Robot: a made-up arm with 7 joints.
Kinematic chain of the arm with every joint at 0, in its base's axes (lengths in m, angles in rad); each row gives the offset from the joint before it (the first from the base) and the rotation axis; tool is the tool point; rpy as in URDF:
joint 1: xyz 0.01 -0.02 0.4 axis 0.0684 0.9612 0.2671
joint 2: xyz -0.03 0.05 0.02 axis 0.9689 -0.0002 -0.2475
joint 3: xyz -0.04 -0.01 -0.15 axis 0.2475 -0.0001 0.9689
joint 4: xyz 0.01 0 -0.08 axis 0.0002 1 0
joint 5: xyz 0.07 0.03 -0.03 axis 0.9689 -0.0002 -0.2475
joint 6: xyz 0.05 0.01 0 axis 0.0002 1 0
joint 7: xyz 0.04 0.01 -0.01 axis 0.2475 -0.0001 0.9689
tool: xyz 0.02 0.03 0 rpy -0.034 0.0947 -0.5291
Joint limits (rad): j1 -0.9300..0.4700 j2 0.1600..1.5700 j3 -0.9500..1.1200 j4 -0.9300..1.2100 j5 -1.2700..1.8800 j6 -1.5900..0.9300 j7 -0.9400..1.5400
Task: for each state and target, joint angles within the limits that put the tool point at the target. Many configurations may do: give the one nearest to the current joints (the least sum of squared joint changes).
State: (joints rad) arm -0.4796 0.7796 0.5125 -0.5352 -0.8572 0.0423 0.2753
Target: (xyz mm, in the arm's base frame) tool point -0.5 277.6 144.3
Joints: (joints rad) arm 0.0274 0.2759 0.7183 0.2191 -0.9932 0.1232 0.2769
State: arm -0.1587 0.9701 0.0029 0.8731 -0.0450 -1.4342 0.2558
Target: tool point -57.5 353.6 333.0
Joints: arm 0.4482 0.8942 0.4172 1.0402 -0.2317 -1.5881 0.3361
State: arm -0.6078 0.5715 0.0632 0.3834 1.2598 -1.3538 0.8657
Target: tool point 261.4 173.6 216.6
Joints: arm -0.7325 0.6108 0.0432 1.0992 1.3098 -1.0113 0.6894
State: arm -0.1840 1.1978 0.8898 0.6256 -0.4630 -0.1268 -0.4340
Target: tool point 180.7 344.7 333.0
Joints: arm -0.4144 0.8511 0.4526 0.4311 -0.3971 -0.1375 -0.5044
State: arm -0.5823 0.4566 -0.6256 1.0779 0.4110 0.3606 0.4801
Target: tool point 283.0 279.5 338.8
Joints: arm -0.8640 0.9936 -0.3878 0.9090 0.4223 0.3744 0.5611
